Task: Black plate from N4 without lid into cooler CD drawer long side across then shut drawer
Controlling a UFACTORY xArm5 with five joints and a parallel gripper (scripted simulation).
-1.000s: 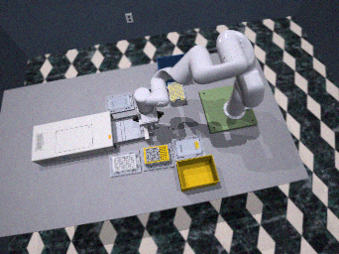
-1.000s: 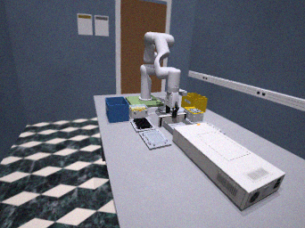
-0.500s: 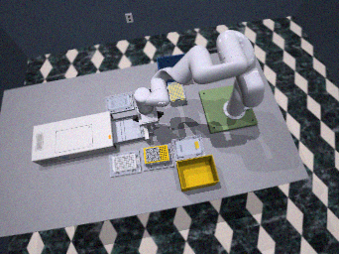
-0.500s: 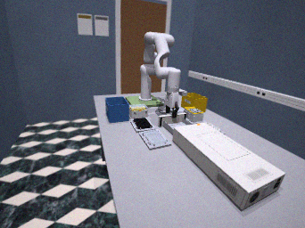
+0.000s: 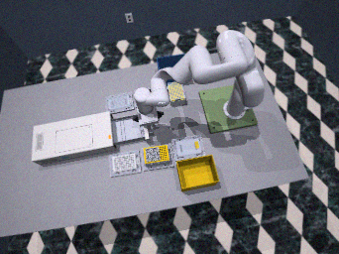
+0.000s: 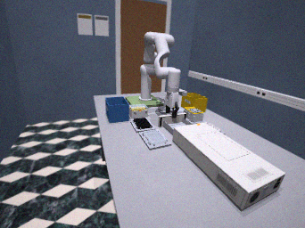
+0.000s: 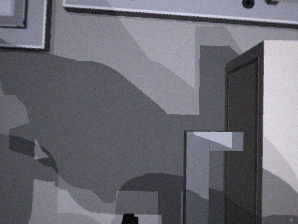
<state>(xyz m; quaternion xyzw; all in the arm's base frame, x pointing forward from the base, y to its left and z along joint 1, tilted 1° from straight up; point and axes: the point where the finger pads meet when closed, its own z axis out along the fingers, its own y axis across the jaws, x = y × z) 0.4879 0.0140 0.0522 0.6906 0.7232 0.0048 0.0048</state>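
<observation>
My hand is 190 mm to the left of the black plate, 50 mm above it and 10 mm past it. The rest, counted from my hand: lidded plate (190 mm behind, 160 mm to the left, 50 mm below); clear plate (180 mm to the right, 170 mm ahead, 50 mm below); cooler drawer (140 mm ahead, 30 mm below, 10 mm to the left).
</observation>
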